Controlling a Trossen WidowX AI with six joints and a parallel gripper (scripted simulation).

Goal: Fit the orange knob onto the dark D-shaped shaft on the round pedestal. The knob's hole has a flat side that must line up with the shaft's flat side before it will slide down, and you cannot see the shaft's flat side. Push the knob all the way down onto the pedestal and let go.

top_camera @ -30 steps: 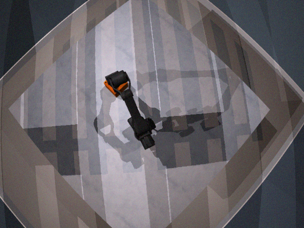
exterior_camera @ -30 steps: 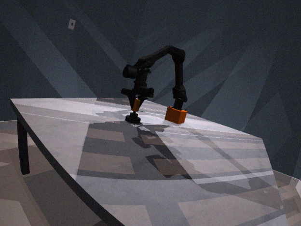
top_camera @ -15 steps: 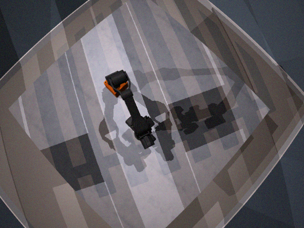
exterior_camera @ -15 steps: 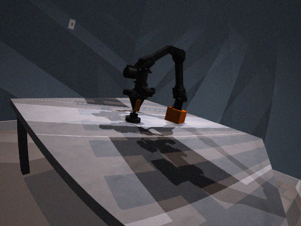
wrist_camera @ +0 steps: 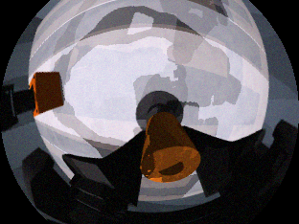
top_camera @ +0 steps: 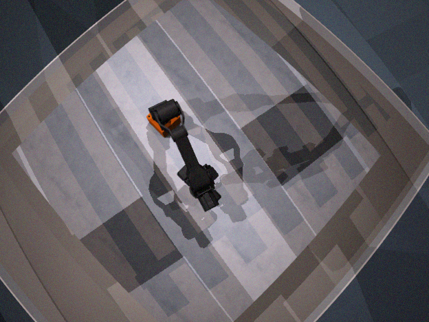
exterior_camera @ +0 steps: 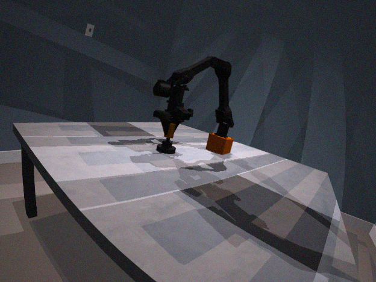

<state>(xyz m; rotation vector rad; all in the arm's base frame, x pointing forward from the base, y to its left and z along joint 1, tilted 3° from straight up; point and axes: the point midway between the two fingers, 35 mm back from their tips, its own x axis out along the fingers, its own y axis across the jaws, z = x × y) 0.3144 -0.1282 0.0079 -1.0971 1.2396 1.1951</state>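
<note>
My gripper tip is now 20 mm below the orange knob. Also, from my gripper tip: dark round pedestal 40 mm below.
</note>
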